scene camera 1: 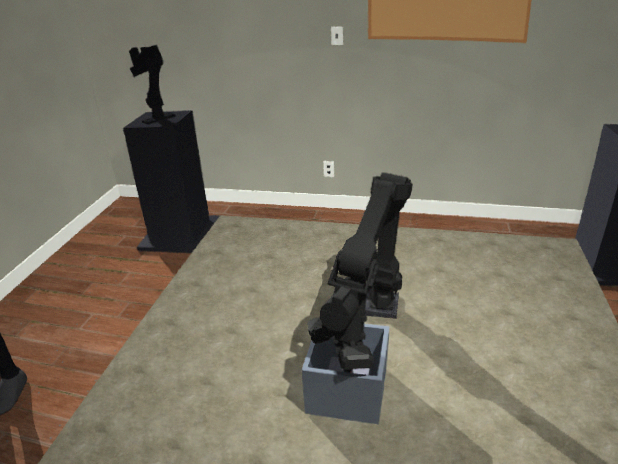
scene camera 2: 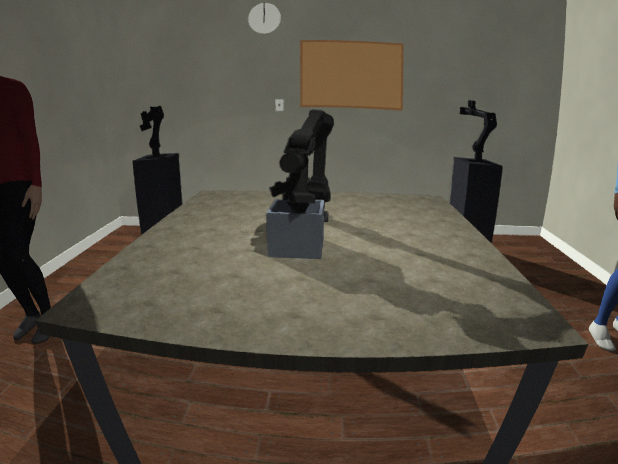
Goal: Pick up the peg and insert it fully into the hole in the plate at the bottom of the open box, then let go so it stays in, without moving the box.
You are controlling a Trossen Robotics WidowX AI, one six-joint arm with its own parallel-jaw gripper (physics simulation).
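Places are measured from the arm's base along level axes (x ahead, y left, z up), in metres.
Where they show: arm's base, origin of the base link: (scene camera 1: pixel 381 301).
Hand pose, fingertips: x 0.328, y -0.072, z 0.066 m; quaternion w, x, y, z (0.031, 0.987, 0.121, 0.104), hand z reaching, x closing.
Each offset is from my fingertips to the top centre of the thing. "pt": to the spot under its first point. Level surfaces: height alone.
The open grey-blue box @[dx -0.020, dy +0.000, dz +0.055 m] (scene camera 1: pixel 344 397) (scene camera 2: pixel 295 236) stands upright on the table. My gripper (scene camera 1: pixel 352 368) (scene camera 2: pixel 298 207) points down into the box. It is shut and empty; its fingertips are hidden behind the front wall. A small pale patch of the plate @[pt dx -0.029, dy +0.030, dz -0.026 m] (scene camera 1: pixel 361 371) shows inside the box in scene camera 1, beside the gripper and just above the front rim. The peg does not show in either view, and the hole is hidden, so I cannot tell how the peg sits.
The box walls surround the lowered gripper closely on all sides. The arm's base (scene camera 1: pixel 382 311) stands on the table @[dz -0.083 m] (scene camera 1: pixel 200 350) (scene camera 2: pixel 200 300) right behind the box. Other arms stand on dark pedestals (scene camera 1: pixel 170 185) (scene camera 2: pixel 160 190) beyond the table.
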